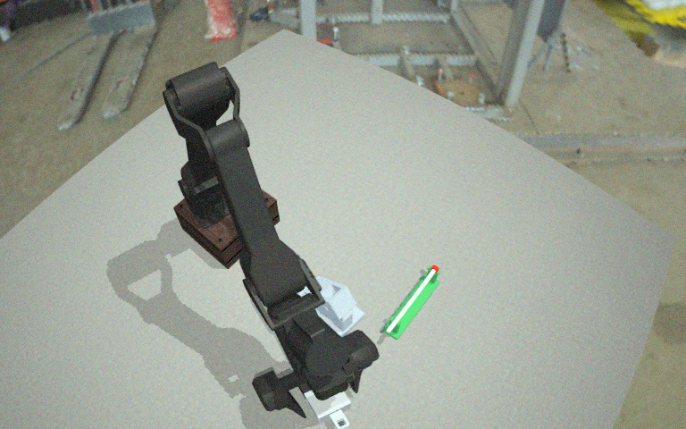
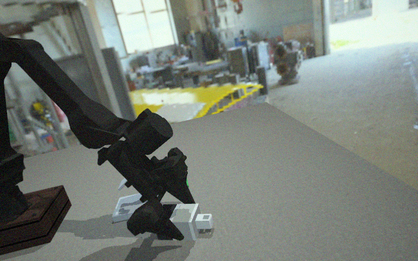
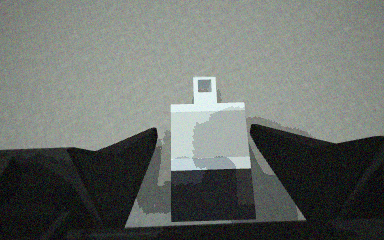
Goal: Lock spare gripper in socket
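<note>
The spare gripper is 1 cm behind my gripper tip. Also, from my gripper tip: socket 13 cm behind, 11 cm to the left, 3 cm above; then green strip 23 cm to the left, 5 cm behind.
</note>
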